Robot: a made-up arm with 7 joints.
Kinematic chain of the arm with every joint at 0, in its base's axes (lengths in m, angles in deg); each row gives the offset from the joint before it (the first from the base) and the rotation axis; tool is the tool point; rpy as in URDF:
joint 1: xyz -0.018 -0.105 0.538 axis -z
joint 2: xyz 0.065 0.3 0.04 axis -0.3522 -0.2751 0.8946
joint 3: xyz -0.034 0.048 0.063 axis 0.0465 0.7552 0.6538
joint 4: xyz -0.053 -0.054 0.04 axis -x
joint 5: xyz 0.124 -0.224 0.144 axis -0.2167 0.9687 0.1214
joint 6: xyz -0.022 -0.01 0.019 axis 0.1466 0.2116 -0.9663
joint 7: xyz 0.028 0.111 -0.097 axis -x
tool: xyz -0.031 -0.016 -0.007 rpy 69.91 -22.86 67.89
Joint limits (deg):
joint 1: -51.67..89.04
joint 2: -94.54..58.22
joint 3: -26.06..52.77
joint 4: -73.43..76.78
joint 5: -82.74..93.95
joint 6: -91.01..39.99
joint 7: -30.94..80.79
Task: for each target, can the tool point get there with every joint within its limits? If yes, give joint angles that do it. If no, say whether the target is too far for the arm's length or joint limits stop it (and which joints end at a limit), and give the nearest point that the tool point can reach.
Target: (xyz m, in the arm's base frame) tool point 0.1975 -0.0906 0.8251
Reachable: yes | joints 65.39 -20.21 -11.59 41.14 -35.74 -6.54 36.97
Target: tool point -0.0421 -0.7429 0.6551
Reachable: no: joint limits stop it (at a limit: joint 1, joint 3, joint 5, joint 6, joint 7) | nearest point 0.0885 -0.4432 0.6901 | short by 0.329 m
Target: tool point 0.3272 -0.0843 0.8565
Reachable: yes | joints 68.83 5.03 -10.86 63.57 -49.30 6.92 34.94
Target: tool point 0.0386 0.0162 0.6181
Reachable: yes | joints 57.67 -17.11 -13.52 -26.62 2.04 -76.11 48.79
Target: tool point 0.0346 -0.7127 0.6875
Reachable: no: joint limits stop it (at a limit: joint 1, joint 3, joint 5, joint 6, joint 7) | nearest point 0.1195 -0.4565 0.7052 | short by 0.271 m
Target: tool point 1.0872 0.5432 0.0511
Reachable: no: too far | nearest point 0.4922 0.1942 0.6380 | short by 0.906 m
